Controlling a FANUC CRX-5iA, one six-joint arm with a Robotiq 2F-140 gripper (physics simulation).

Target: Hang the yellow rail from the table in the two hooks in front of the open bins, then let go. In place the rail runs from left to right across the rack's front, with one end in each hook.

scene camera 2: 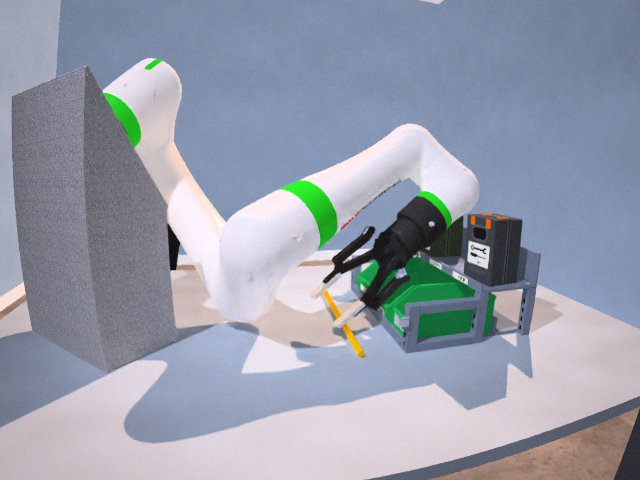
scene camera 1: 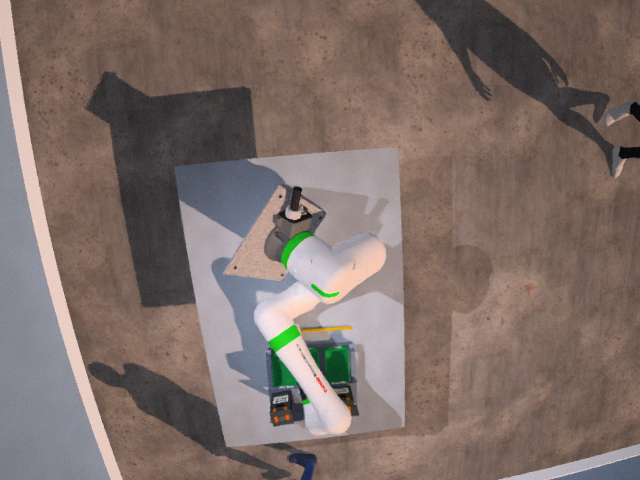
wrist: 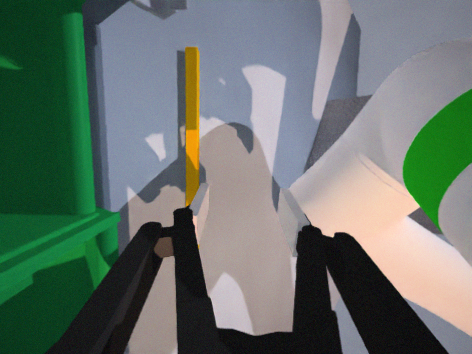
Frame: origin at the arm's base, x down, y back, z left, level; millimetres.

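Where they show: gripper, between the fingertips: [scene camera 2: 324,311] [wrist: 243,199]; arm's base, origin of its link: [scene camera 2: 84,150] [scene camera 1: 284,238].
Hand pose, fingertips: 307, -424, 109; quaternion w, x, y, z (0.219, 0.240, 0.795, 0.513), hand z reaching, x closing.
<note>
Each offset is from my fingertips to the top centre of the thing, as dx, dy, dz. "spot": to the spot under its first point.
The yellow rail {+23, -23, +65} [scene camera 1: 326,329] [scene camera 2: 353,341] [wrist: 192,100] lies on the table in front of the rack {spot: +0, -148, -100} [scene camera 2: 410,333], running roughly parallel to its front. My gripper [scene camera 2: 327,308] [wrist: 243,199] is partly open and empty, tilted down over the rail. In the wrist view the rail runs beneath the left finger, not between the fingers, and that finger hides its near part. A small pale hook {spot: -27, -130, -108} [scene camera 2: 401,320] shows at the rack's near front corner; the other hook cannot be made out clearly. In scene camera 1 the arm hides the gripper and one end of the rail.
Green open bins {-44, -222, -7} [scene camera 1: 337,364] [scene camera 2: 444,322] [wrist: 40,150] sit in the rack, close beside the gripper. Dark cases with orange latches, one of them the near case {-187, -314, +4} [scene camera 1: 281,408] [scene camera 2: 492,250], stand on the rear shelf. A grey pedestal [scene camera 2: 56,217] stands at the arm's base.
</note>
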